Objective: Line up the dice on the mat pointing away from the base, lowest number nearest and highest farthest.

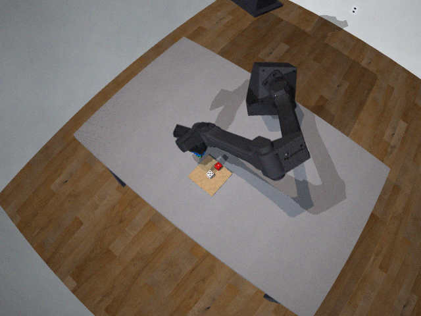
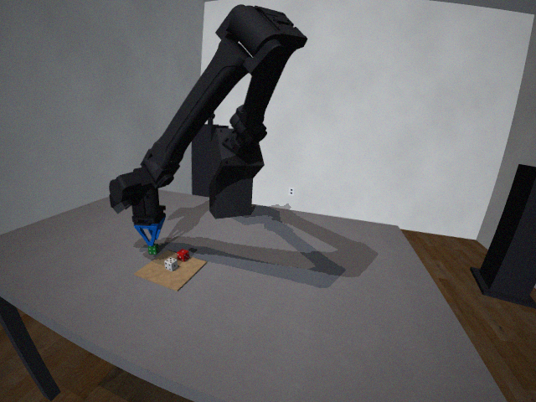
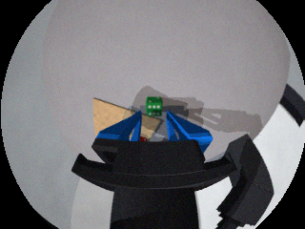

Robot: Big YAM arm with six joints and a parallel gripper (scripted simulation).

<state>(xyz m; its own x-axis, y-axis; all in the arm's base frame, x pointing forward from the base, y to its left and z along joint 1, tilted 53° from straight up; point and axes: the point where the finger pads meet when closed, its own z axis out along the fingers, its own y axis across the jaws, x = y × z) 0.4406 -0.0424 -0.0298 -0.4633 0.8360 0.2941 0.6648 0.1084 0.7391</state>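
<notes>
The green die lies 30 mm below my hand. Round my hand: tan mat (110 mm to the left, 40 mm below, 20 mm ahead); red die (100 mm to the left, 30 mm below, 30 mm behind); white die (110 mm to the left, 30 mm below, 20 mm ahead).
</notes>
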